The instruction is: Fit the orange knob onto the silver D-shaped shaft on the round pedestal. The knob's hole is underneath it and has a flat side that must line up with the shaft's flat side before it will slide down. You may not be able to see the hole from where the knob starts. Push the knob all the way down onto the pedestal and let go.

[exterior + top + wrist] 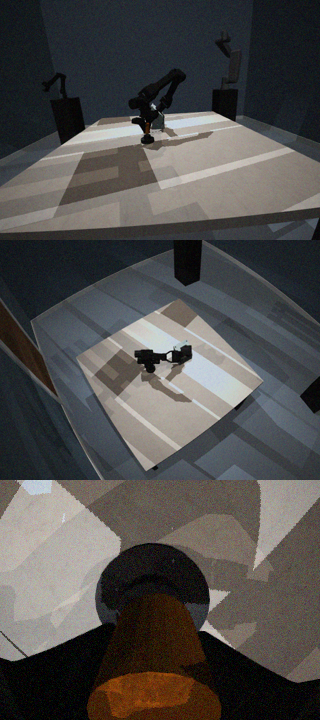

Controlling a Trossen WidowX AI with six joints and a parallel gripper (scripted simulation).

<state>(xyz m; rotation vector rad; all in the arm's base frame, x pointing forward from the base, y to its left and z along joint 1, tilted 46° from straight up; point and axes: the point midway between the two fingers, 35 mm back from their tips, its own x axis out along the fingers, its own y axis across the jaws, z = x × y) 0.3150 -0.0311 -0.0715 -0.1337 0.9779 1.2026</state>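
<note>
The round pedestal is 40 mm below my gripper tip. Also, from my gripper tip: orange knob: 30 mm above.
</note>
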